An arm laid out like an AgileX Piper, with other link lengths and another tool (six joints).
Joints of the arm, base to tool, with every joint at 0 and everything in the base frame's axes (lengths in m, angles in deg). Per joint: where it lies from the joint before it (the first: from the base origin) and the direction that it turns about. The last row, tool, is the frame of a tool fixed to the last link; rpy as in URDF.
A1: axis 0 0 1 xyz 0 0 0.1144
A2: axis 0 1 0 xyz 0 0 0
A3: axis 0 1 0 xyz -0.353 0 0.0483
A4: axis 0.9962 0 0.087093 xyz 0.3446 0 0.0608
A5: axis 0 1 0 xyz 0 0 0
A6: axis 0.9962 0 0.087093 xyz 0.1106 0 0.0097
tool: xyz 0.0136 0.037 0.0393 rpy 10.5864 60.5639 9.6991
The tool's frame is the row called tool.
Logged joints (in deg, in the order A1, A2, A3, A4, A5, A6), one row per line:
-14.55, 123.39, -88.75, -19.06, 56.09, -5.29
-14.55, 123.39, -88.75, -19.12, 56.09, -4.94
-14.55, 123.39, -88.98, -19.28, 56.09, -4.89
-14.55, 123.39, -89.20, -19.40, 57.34, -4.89
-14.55, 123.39, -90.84, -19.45, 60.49, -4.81
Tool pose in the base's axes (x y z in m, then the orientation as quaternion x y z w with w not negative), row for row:
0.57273, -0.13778, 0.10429, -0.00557, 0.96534, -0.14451, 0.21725
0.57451, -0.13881, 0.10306, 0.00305, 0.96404, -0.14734, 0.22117
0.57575, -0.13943, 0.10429, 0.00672, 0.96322, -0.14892, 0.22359
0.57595, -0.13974, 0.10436, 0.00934, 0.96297, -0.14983, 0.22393
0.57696, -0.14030, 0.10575, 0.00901, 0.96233, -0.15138, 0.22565
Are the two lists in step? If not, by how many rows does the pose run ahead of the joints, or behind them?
The pose runs 2 rows behind the joints: the pose in row i belongs to the joints in row i - 2.
